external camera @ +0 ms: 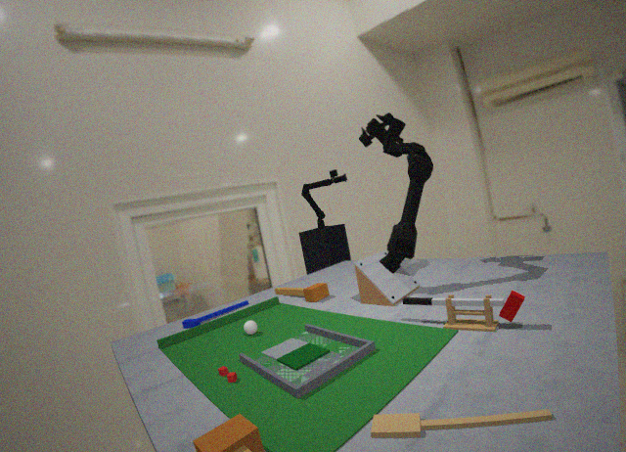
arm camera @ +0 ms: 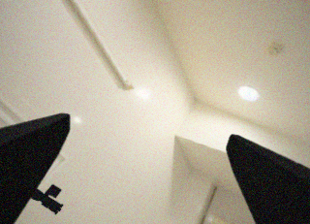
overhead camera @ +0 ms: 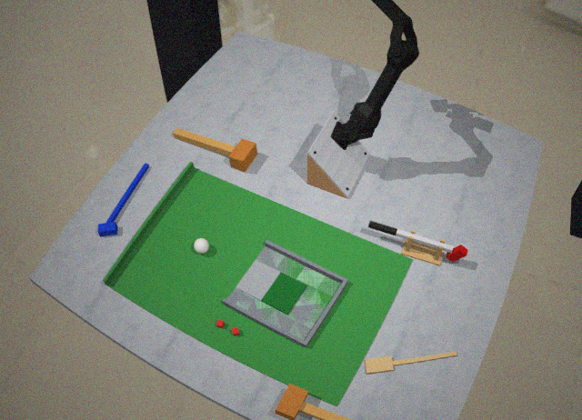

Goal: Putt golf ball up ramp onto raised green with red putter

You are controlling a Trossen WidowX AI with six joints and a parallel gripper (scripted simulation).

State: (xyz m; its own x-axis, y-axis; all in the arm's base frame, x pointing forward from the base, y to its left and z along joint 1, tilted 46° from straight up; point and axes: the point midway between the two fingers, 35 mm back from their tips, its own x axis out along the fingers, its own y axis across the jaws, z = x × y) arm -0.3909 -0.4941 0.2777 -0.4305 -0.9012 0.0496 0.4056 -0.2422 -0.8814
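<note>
The red putter lies 650 mm below my gripper tip, 600 mm ahead of it and 480 mm to the left of it. Also, from my gripper tip: white golf ball (810 mm ahead, 680 mm below, 90 mm to the right); blue putter (750 mm ahead, 690 mm below, 400 mm to the right); wooden stand (670 mm below, 600 mm ahead, 490 mm to the left).
</note>
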